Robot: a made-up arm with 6 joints.
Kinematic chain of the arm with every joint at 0, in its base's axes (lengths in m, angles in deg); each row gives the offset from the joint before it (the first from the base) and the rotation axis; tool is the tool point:
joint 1: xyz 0 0 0.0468 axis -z
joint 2: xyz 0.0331 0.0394 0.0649 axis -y
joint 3: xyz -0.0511 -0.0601 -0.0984 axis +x
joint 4: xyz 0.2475 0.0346 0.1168 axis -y
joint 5: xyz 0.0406 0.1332 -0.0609 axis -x
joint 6: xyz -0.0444 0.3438 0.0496 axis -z
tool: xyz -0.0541 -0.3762 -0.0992
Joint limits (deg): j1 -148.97..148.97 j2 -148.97..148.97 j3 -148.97..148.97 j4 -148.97..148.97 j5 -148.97..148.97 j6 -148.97..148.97
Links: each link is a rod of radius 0.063 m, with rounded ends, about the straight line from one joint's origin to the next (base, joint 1, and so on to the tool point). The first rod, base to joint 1, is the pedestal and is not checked.
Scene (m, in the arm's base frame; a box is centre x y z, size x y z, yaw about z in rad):
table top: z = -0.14
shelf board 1: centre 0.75 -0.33 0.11 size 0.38 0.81 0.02 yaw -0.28
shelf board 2: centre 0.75 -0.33 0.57 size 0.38 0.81 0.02 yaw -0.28
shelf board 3: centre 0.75 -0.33 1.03 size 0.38 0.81 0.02 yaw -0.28
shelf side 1: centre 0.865 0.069 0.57 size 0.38 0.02 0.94 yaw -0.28
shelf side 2: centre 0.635 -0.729 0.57 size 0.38 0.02 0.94 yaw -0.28
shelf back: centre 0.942 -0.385 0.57 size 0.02 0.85 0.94 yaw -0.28
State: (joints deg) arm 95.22 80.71 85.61 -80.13 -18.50 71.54
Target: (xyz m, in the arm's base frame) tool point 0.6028 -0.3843 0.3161
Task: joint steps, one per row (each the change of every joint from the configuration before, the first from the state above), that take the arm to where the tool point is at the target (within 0.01 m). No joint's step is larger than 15 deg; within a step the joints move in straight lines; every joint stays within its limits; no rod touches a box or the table.
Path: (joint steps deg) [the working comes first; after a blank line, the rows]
Joints at the target: 148.97 73.56 4.78 -75.93 -9.83 111.34
Straight joint move there: touches shelf side 1.

1: 13.44 -0.96 1.46 -4.00 0.28 -5.84
2: 13.44 -0.96 1.47 -4.00 0.28 -5.85
3: 13.43 -0.96 1.46 -4.01 0.28 -5.84
4: 13.44 -0.96 1.47 -4.00 0.28 -5.85
5: 0.00 -0.55 -14.45 3.37 1.26 10.53
6: 0.00 -0.55 -14.45 3.37 1.26 10.53
7: 0.00 -0.55 -14.45 3.36 1.26 10.53
8: 0.00 -0.56 -14.44 3.37 1.26 10.53
9: 0.00 -0.55 -14.45 3.37 1.25 10.53
10: 0.00 -0.55 -14.45 3.37 1.26 10.53

